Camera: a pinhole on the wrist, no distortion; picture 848 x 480 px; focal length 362.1 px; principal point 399.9 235.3 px. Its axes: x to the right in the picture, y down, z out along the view. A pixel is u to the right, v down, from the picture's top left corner.
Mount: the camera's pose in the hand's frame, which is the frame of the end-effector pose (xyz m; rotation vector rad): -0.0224 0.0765 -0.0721 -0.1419 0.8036 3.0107
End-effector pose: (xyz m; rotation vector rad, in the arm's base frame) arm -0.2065 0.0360 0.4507 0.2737 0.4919 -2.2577
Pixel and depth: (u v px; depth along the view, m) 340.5 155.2 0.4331
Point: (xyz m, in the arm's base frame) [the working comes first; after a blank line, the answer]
In the camera's frame: -0.0710 -0.0958 0.4331

0.0529 -0.3172 0.5821
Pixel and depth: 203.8 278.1 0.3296
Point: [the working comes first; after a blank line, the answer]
In the camera's frame: -0.1785 0.0390 0.3296

-0.1449 -0.2818 0.5768
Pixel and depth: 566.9 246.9 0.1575
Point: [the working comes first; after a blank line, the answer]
In the camera's frame: 0.0726 0.0050 0.1575

-0.0248 -0.0099 0.5026
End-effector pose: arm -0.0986 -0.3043 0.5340 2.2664 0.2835 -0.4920
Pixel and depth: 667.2 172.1 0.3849
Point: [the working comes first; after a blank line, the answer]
In the camera's frame: 0.2841 -0.0672 0.3849

-0.3364 -0.6866 0.7688
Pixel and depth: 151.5 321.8 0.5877
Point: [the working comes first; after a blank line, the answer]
In the camera's frame: -0.4032 0.1404 0.5877

0.1404 -0.8577 0.2211
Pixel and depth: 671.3 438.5 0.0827
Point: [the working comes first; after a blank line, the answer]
In the camera's frame: 0.0620 0.0464 0.0827

-0.1594 -0.3726 0.6148
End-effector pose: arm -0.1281 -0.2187 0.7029 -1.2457 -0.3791 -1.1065
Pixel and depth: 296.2 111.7 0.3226
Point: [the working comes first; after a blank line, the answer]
In the camera's frame: -0.0924 -0.1101 0.3226

0.2200 -0.1258 0.6077
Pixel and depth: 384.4 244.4 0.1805
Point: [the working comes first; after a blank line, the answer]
In the camera's frame: -0.0077 0.0045 0.1805

0.0196 -0.1416 0.6190
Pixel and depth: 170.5 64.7 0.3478
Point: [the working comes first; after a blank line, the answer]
In the camera's frame: -0.2203 -0.1639 0.3478

0.3309 -0.1829 0.6736
